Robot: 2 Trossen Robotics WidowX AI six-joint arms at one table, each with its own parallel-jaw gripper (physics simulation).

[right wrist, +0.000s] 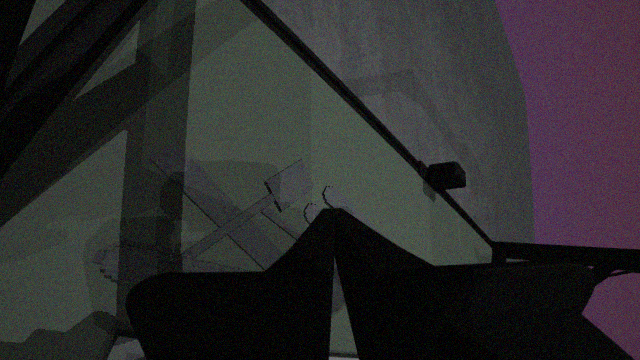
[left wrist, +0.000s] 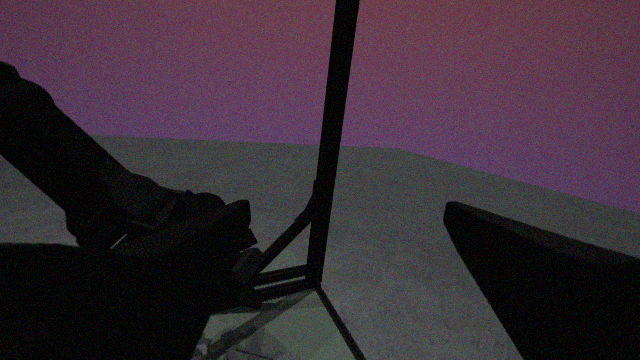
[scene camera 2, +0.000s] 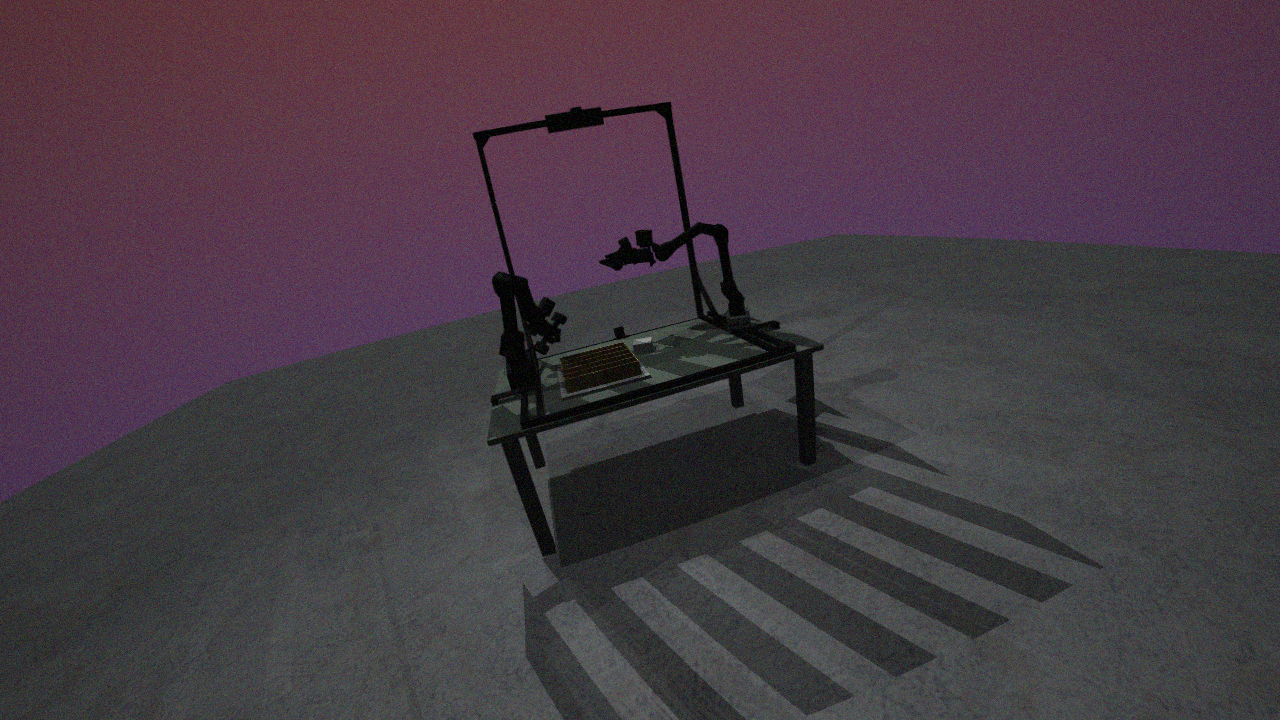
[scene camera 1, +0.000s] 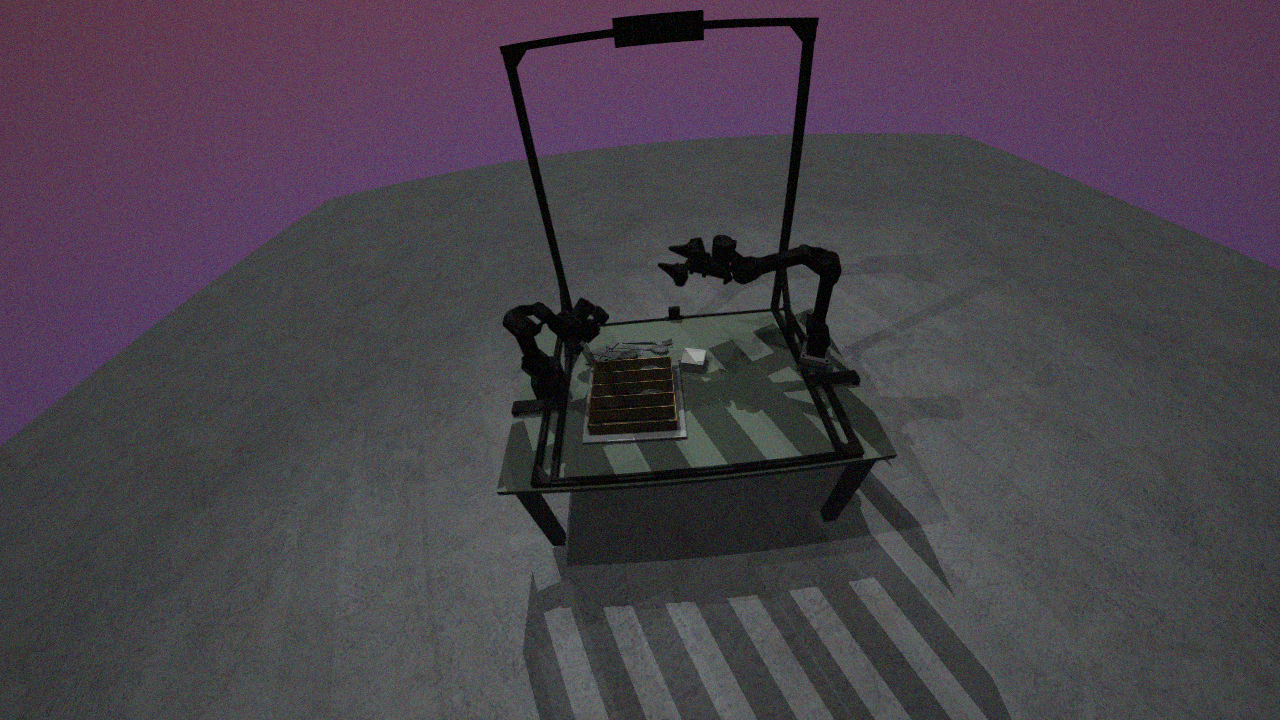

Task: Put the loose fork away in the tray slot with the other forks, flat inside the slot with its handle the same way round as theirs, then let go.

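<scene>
The loose fork lies in a small heap of cutlery (scene camera 1: 630,350) on the table behind the tray. The tray (scene camera 1: 635,436) (scene camera 2: 605,389) has several brown slots; what lies in them is too dark to tell. My right gripper (scene camera 1: 589,336) (scene camera 2: 555,325) (right wrist: 331,217) is shut, low over the heap, and its fingers hide the rest of the fork. My left gripper (scene camera 1: 672,270) (scene camera 2: 610,260) is open and empty, high above the table.
A flat spatula-like piece (right wrist: 290,183) lies left of the handles. A small white box (scene camera 1: 695,356) (scene camera 2: 645,343) sits right of the heap. A black block (scene camera 1: 673,312) (right wrist: 447,175) sits on the back rail. The frame post (left wrist: 329,143) rises in front of the left wrist.
</scene>
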